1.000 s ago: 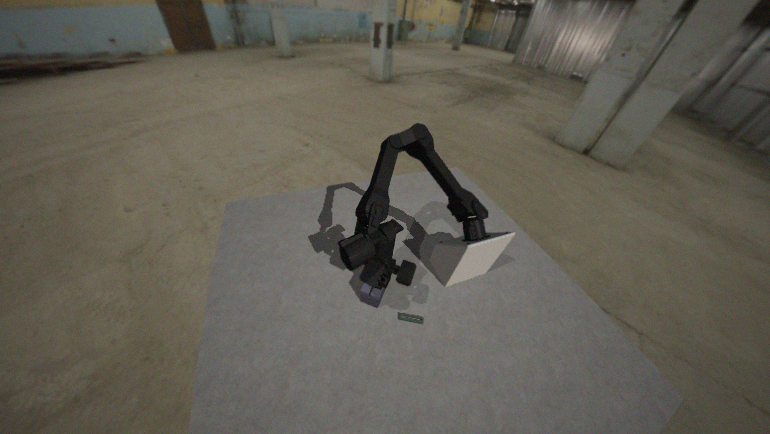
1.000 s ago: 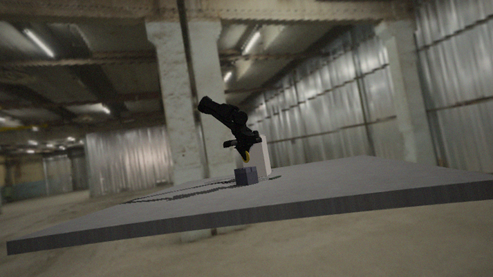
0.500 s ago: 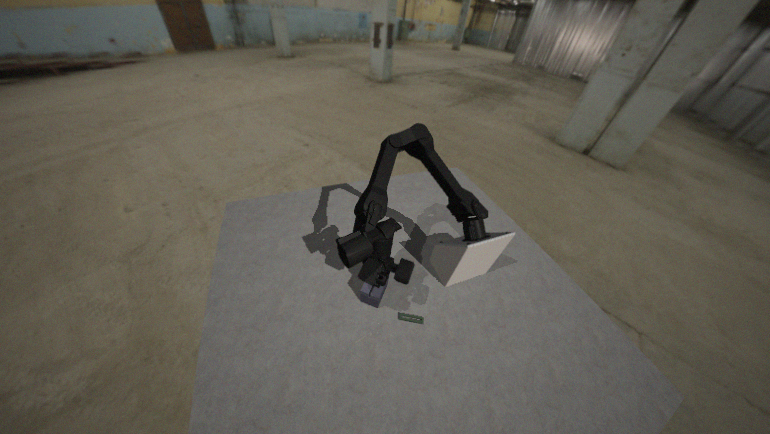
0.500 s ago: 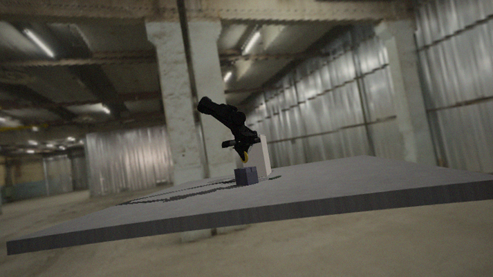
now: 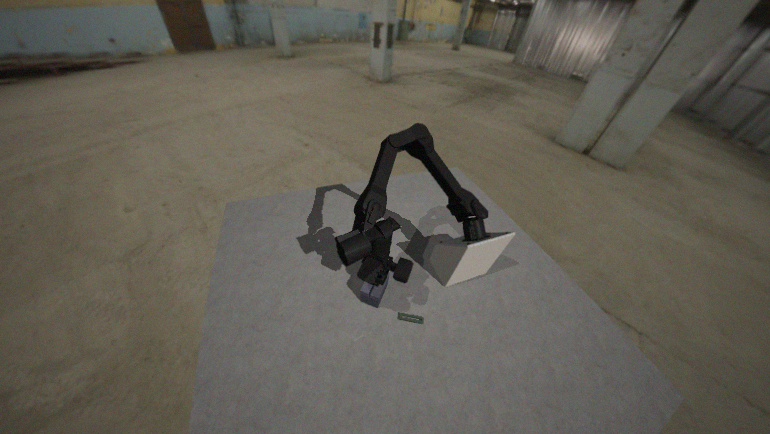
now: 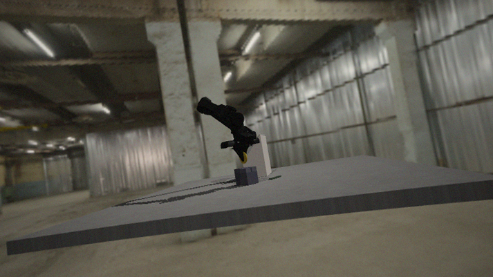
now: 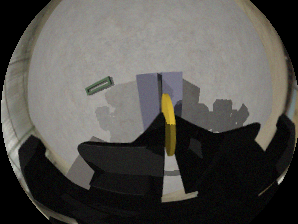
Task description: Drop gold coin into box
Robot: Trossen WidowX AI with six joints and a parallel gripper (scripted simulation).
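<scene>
The gold coin is 2 cm above my gripper tip.
</scene>
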